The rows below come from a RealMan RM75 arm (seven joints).
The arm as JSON. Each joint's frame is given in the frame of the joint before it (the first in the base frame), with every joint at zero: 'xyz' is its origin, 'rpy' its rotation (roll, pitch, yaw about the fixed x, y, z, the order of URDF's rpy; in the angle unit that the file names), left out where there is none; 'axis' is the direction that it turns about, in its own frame. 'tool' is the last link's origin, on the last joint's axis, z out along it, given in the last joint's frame.
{
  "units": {
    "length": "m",
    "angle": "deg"
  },
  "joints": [
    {
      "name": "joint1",
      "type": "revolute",
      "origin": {
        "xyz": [
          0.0,
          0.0,
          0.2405
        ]
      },
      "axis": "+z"
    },
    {
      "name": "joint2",
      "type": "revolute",
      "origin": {
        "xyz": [
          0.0,
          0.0,
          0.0
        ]
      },
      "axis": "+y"
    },
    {
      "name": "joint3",
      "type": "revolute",
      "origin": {
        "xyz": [
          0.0,
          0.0,
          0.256
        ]
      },
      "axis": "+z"
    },
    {
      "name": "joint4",
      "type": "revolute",
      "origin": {
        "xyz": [
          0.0,
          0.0,
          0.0
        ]
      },
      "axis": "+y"
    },
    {
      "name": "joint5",
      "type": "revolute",
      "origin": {
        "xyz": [
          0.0,
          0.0,
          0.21
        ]
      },
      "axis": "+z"
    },
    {
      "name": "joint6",
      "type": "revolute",
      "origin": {
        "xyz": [
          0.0,
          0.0,
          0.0
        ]
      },
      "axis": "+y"
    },
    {
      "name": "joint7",
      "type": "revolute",
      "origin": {
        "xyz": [
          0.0,
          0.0,
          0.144
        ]
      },
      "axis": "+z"
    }
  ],
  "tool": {
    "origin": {
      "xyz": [
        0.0,
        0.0,
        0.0
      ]
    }
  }
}
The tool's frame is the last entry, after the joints.
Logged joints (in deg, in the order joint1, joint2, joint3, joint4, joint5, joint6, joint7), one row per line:
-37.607 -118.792 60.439 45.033 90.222 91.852 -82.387
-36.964 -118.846 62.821 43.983 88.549 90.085 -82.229
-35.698 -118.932 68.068 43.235 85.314 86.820 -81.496
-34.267 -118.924 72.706 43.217 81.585 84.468 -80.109
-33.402 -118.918 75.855 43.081 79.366 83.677 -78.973
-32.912 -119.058 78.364 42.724 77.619 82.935 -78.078
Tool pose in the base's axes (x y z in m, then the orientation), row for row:
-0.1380 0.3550 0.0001 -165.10 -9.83 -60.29
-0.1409 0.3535 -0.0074 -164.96 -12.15 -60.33
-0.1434 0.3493 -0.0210 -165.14 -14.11 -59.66
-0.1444 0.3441 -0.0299 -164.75 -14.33 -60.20
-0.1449 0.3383 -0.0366 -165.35 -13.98 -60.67
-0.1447 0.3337 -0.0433 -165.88 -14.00 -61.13
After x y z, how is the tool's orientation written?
As a rotation vector, in degrees.
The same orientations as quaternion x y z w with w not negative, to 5 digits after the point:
-0.93730 -0.05581 -0.34228 0.03456
-0.93637 -0.06897 -0.34245 0.03433
-0.93696 -0.08006 -0.33849 0.03357
-0.93557 -0.08138 -0.34186 0.03500
-0.93546 -0.07909 -0.34324 0.02894
-0.93513 -0.07892 -0.34461 0.02322

